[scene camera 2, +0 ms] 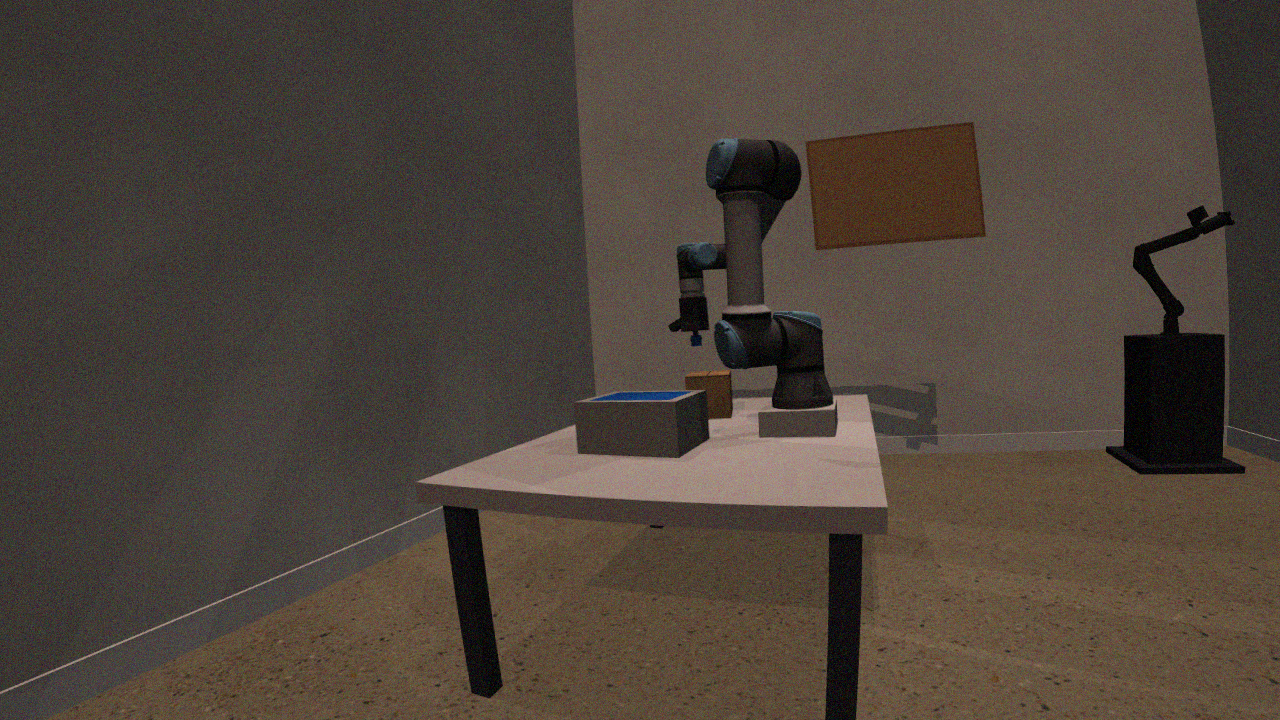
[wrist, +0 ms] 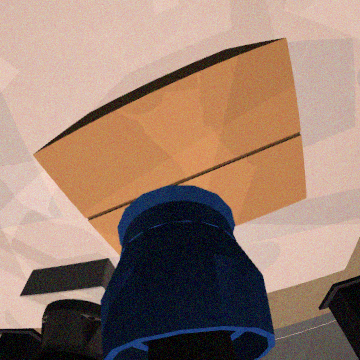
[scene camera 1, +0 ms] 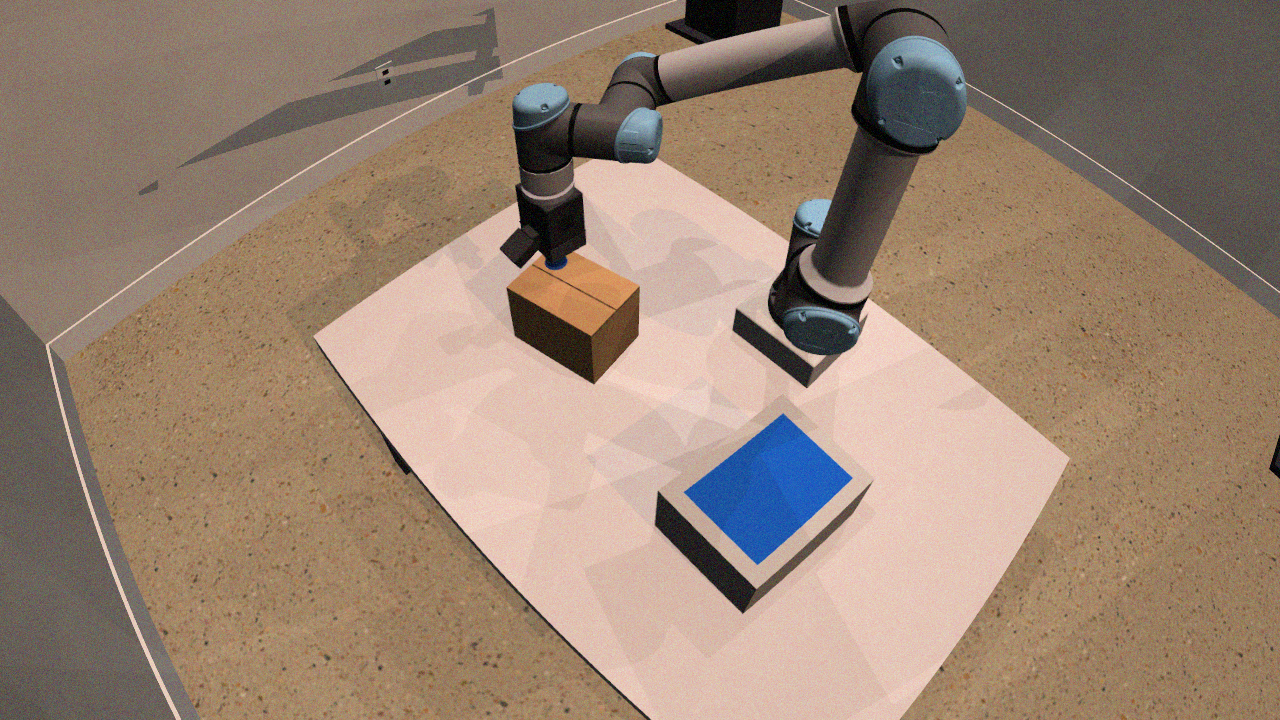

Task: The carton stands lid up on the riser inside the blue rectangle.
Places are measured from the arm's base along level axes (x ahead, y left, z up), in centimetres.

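Where they show: hand, tool point: (scene camera 2: 696,346) (wrist: 177,235) (scene camera 1: 556,261); arm's base, link origin: (scene camera 2: 802,404) (wrist: 81,317).
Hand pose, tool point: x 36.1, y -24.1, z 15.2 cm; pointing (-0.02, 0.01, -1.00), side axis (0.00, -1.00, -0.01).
Note:
Things, the pixels of their centre, and the offset from my tool point. Level surfaces: height alone.
- brown carton, body centre: (wrist: 179,146) (scene camera 1: 573,311) (scene camera 2: 710,393) dz -15.1, dx -3.2, dy -0.9 cm
- grey riser, body centre: (scene camera 1: 764,504) (scene camera 2: 643,421) dz -15.6, dx -2.7, dy +45.7 cm
- blue rectangle, body centre: (scene camera 1: 771,485) (scene camera 2: 642,395) dz -9.6, dx -2.7, dy +45.7 cm
- table, surface height: dz -21.6 cm
The brown carton (scene camera 1: 573,311) (scene camera 2: 718,395) (wrist: 200,150) stands on the table left of the arm's base in scene camera 1, its seamed lid facing up. My gripper, a blue suction cup (scene camera 1: 555,262) (scene camera 2: 695,340) (wrist: 176,212), is open and holds nothing. In scene camera 2 it hangs above the carton with a clear gap; in the wrist view it covers part of the lid's near edge. The grey riser (scene camera 1: 700,550) (scene camera 2: 628,428) stands apart from the carton, near the front of the table. The blue rectangle (scene camera 1: 769,488) (scene camera 2: 642,395) on its top is bare.
The table (scene camera 1: 501,465) (scene camera 2: 760,488) carries the arm's base block (scene camera 1: 771,344) (scene camera 2: 798,420) beside the riser and carton. A black pedestal (scene camera 2: 1173,398) with a small dark arm stands on the floor at the far right in scene camera 2. A brown board (scene camera 2: 895,186) hangs on the wall.

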